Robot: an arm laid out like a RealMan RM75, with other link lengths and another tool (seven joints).
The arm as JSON. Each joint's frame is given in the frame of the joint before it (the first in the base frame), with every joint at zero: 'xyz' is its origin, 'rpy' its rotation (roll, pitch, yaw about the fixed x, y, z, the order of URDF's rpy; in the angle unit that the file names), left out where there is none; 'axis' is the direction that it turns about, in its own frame. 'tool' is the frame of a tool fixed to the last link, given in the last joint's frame.
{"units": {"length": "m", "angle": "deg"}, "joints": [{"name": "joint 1", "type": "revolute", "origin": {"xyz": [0.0, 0.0, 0.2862]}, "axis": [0.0, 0.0, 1.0]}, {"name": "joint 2", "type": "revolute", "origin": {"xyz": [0.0, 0.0, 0.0]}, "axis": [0.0, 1.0, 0.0]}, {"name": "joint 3", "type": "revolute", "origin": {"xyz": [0.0, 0.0, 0.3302]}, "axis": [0.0, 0.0, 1.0]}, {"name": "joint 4", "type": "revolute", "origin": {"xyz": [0.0, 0.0, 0.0]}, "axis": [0.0, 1.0, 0.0]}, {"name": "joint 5", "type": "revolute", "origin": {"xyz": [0.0, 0.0, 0.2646]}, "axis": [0.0, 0.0, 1.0]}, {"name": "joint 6", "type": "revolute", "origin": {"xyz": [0.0, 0.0, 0.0]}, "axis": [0.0, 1.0, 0.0]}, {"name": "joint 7", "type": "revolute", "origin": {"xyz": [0.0, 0.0, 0.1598]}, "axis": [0.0, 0.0, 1.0]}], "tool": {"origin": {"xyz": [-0.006, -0.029, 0.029], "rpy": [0.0, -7.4, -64.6]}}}
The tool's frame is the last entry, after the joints.
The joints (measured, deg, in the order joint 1, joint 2, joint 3, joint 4, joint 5, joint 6, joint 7), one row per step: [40.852 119.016 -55.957 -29.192 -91.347 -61.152 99.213]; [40.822 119.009 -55.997 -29.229 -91.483 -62.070 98.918]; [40.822 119.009 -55.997 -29.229 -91.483 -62.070 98.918]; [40.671 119.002 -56.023 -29.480 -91.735 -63.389 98.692]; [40.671 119.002 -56.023 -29.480 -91.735 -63.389 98.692]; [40.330 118.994 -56.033 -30.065 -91.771 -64.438 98.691]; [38.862 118.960 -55.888 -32.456 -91.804 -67.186 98.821]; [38.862 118.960 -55.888 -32.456 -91.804 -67.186 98.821]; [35.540 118.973 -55.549 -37.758 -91.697 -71.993 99.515]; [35.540 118.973 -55.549 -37.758 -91.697 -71.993 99.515]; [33.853 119.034 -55.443 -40.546 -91.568 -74.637 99.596]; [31.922 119.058 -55.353 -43.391 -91.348 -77.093 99.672]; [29.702 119.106 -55.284 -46.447 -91.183 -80.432 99.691]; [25.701 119.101 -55.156 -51.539 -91.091 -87.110 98.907]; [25.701 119.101 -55.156 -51.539 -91.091 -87.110 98.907]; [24.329 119.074 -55.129 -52.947 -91.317 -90.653 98.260]
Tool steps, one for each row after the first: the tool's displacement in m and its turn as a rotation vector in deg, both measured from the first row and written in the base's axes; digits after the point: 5 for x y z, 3 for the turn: [-0.00198 -0.00206 -0.00098 -0.523 0.073 0.852]; [-0.00198 -0.00206 -0.00098 -0.523 0.073 0.852]; [-0.00436 -0.00511 -0.00155 -1.222 0.227 1.959]; [-0.00436 -0.00511 -0.00155 -1.222 0.227 1.959]; [-0.00585 -0.00739 -0.00003 -1.513 0.527 2.731]; [-0.00744 -0.01371 0.00853 -1.627 1.303 4.622]; [-0.00744 -0.01371 0.00853 -1.627 1.303 4.622]; [-0.00760 -0.02736 0.02801 -1.292 2.589 7.636]; [-0.00760 -0.02736 0.02801 -1.292 2.589 7.636]; [-0.00898 -0.03575 0.03748 -1.184 3.051 9.618]; [-0.00803 -0.04525 0.04763 -0.906 3.342 11.298]; [-0.00719 -0.05888 0.05724 -1.165 3.682 13.492]; [-0.00487 -0.08784 0.07226 -2.176 3.671 18.161]; [-0.00487 -0.08784 0.07226 -2.176 3.671 18.161]; [-0.00443 -0.10244 0.07473 -3.565 3.749 20.582]
